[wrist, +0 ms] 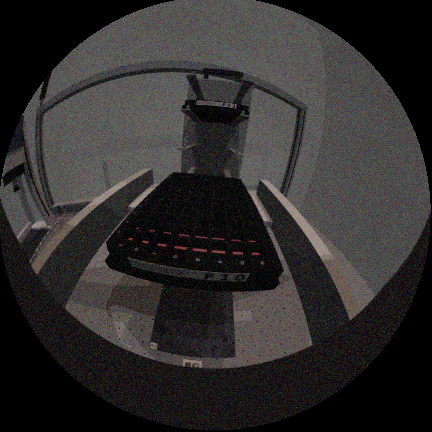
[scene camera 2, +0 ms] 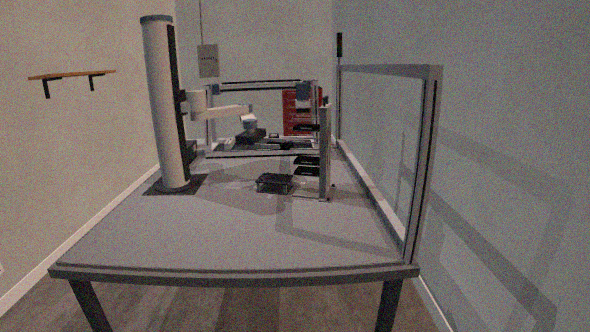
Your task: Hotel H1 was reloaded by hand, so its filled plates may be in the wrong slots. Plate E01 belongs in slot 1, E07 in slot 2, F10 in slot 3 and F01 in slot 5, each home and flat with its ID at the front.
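Places are measured from the arm's base along level axes (x ahead, y left, z up), in centimetres.
Pixels of known places: gripper, between the fingertips: (wrist: 203, 181) (scene camera 2: 282, 143); arm's base, origin of its link: (scene camera 2: 177, 186).
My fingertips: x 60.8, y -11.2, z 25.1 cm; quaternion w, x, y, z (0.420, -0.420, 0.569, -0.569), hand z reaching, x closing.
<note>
For each thing: its top centre in the pictures, then the offset to it from my fingertips. Level surfaces: height alone.
- Black plate F10, centre of its top: (wrist: 200, 196) (scene camera 2: 278, 144) dx -2.3, dy +0.7, dz -0.3 cm
- Plate F01, centre of its top: (wrist: 216, 110) (scene camera 2: 308, 125) dx +12.0, dy -3.7, dz +9.2 cm
- table, height of its surface: dz -24.0 cm
Black plate F10 (wrist: 200, 215) is held level between the two fingers of my gripper (wrist: 203, 181) (scene camera 2: 251, 136), its ID label facing the wrist camera. The gripper is shut on it, in front of and apart from hotel H1 (scene camera 2: 324, 150) (wrist: 215, 142). Plate F01 (wrist: 220, 107) (scene camera 2: 306, 128) sits in an upper slot of the hotel, label toward the wrist camera. Two dark plates, one (scene camera 2: 306, 160) above the other (scene camera 2: 306, 171), sit lower in the hotel in the scene view; their IDs are too small to read. The held plate hides the lower hotel in the wrist view.
A low black-topped stand (scene camera 2: 274, 179) is on the table (scene camera 2: 200, 235) just left of the hotel. The arm's white column (scene camera 2: 162, 110) rises at the left. A gantry frame (scene camera 2: 265, 154) and a red cabinet (scene camera 2: 288, 112) are behind. A framed clear panel (scene camera 2: 431, 150) runs along the right edge.
</note>
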